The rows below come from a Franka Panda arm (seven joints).
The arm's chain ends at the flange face. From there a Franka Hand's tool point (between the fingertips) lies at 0.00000 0.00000 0.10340 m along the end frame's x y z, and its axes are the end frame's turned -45 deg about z.
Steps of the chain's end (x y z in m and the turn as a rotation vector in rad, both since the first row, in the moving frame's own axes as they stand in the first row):
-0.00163, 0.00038, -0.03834, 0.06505, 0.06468, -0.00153
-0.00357, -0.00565, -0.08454, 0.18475, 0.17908, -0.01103
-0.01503, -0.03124, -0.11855, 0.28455, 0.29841, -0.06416
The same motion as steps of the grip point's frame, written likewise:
0.00805, -0.00092, -0.03877, 0.00026, 0.09173, -0.00153
0.02778, -0.00708, -0.08794, 0.00401, 0.25727, -0.01103
0.05289, -0.03308, -0.12721, -0.00980, 0.41221, -0.06416

